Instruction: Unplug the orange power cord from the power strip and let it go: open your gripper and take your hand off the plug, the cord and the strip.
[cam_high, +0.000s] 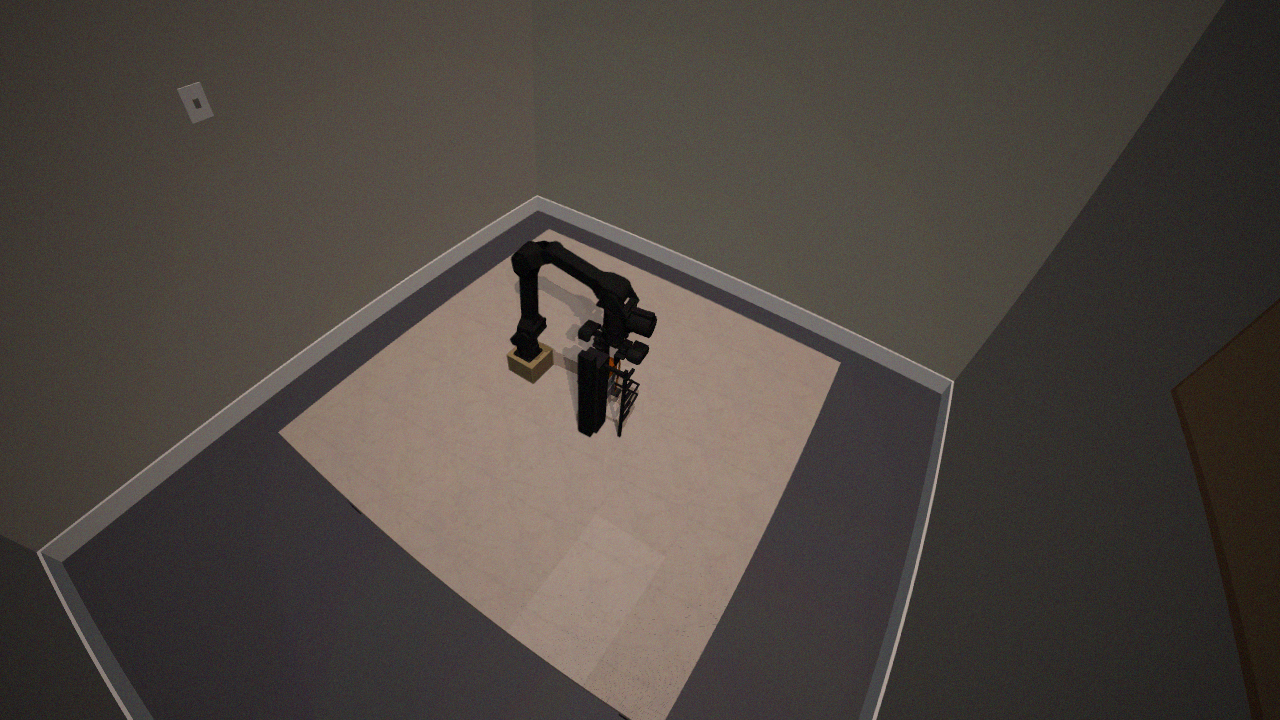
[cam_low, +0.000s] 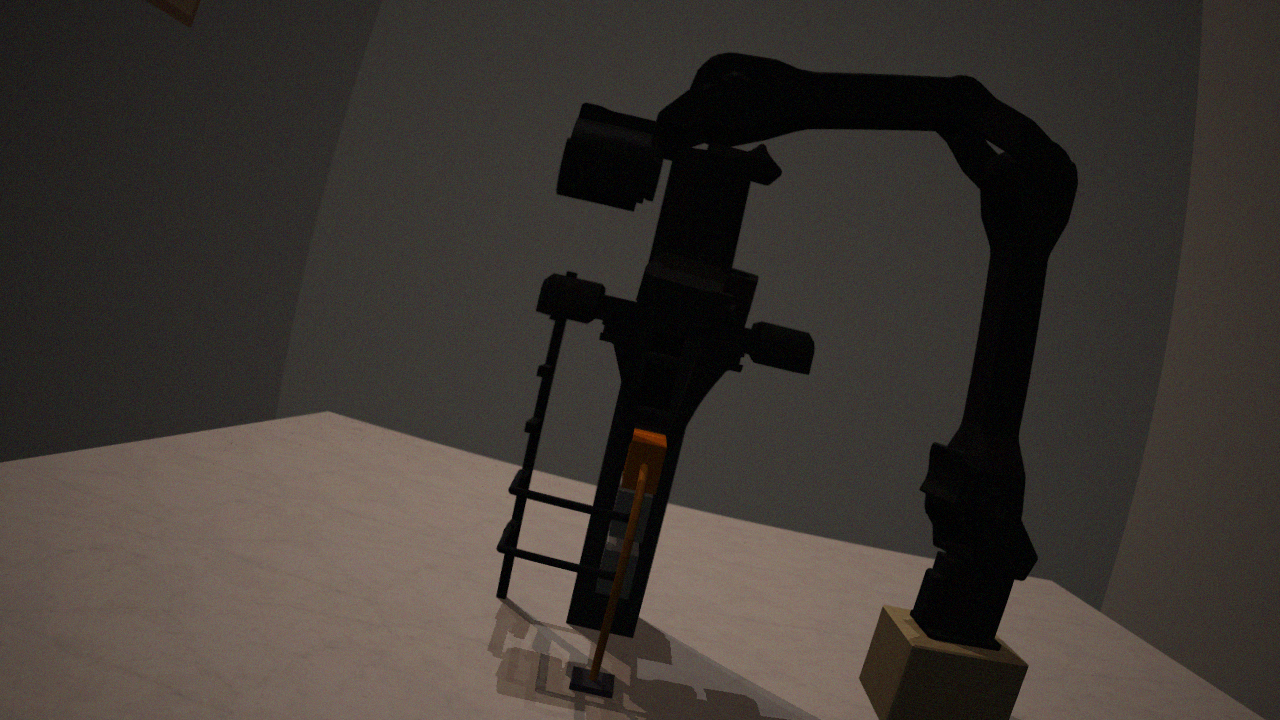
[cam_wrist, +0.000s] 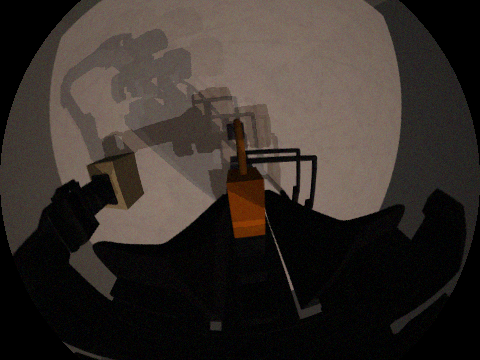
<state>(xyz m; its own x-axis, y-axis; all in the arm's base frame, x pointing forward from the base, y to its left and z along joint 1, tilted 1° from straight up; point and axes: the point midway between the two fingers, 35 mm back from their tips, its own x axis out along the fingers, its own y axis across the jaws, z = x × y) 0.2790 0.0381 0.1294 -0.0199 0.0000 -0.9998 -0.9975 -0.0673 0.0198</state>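
Now: gripper tip 3 cm to the left of the orange plug and 1 cm short of it. From my gripper tip the other things lie so: dark block 17 cm below, 4 cm to the left.
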